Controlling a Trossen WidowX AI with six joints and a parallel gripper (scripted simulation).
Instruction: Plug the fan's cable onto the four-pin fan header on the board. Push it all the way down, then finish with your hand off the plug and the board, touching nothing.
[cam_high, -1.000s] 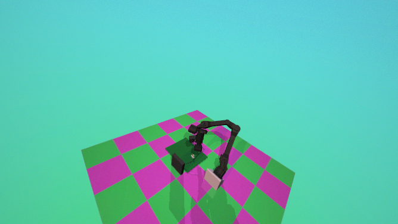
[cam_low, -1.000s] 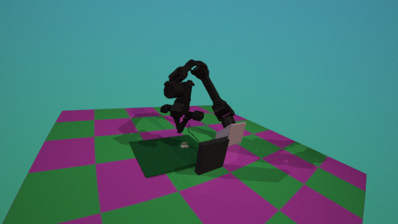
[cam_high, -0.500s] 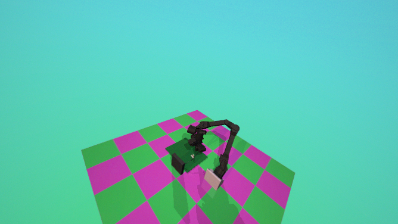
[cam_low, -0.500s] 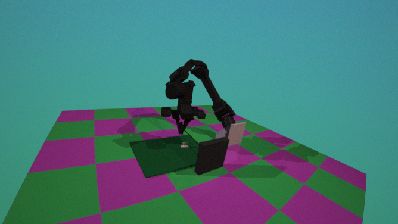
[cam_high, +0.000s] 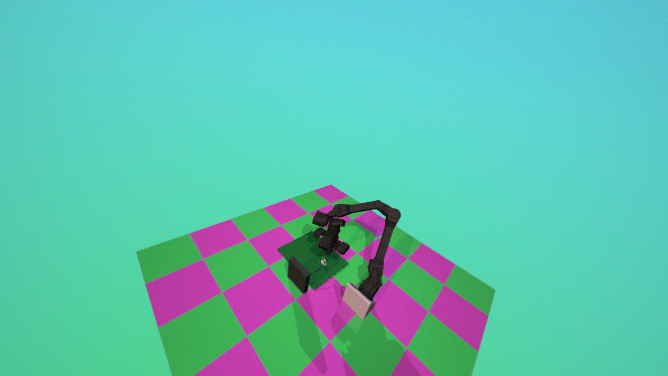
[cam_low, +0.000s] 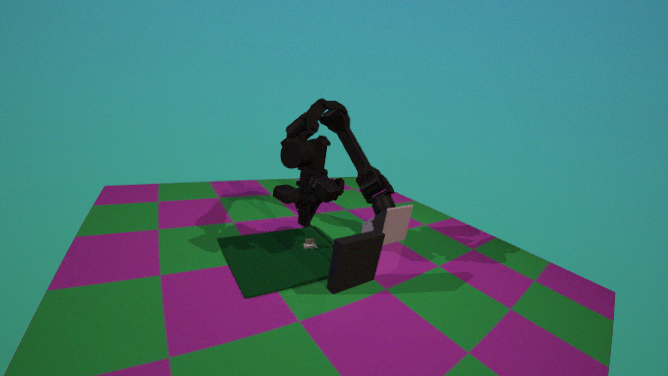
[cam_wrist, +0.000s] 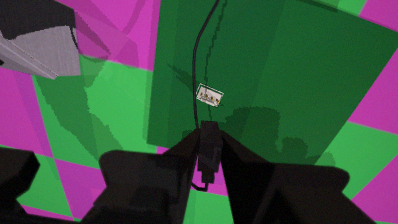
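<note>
Right now the pale four-pin header is 70 mm below my gripper tip, 30 mm to the left of it and 10 mm behind it. Also, from my gripper tip: dark green board 80 mm below, 60 mm ahead, 40 mm to the left; black fan plug 10 mm to the right, 10 mm above; black fan 190 mm to the left, 30 mm behind, 10 mm below.
</note>
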